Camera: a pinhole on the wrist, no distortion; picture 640 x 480 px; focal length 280.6 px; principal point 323.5 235.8 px. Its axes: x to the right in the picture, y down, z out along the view. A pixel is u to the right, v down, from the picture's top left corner.
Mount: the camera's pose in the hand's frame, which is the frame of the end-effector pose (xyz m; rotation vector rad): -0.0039 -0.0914 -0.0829 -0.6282 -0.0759 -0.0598
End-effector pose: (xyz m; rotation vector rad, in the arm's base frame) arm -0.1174 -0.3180 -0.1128 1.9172 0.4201 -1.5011
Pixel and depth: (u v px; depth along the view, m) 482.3 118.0 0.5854
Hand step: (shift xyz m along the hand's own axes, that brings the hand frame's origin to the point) 0.2756 0.0440 0.5624
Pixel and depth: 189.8 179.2 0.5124
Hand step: -0.2821 0.1349 0.3690
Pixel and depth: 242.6 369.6 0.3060
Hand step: -0.0963 0.2095 0.0707
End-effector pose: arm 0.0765 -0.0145 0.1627 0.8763 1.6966 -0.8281
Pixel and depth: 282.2 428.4 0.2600
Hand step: -0.0416 0.2071 0.0190
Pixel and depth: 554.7 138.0 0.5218
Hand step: 0.3822 0.0549 0.4825
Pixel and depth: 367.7 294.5 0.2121
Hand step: 0.0217 0.0682 0.0652
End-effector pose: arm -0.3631 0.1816 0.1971 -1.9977 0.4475 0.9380
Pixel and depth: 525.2 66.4 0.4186
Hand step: 0.2536 -0.0588 0.4292
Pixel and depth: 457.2 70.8 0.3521
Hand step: 0.1282 -0.0567 0.3370
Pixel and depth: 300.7 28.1 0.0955
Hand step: -0.0222 -0.0920 0.0347
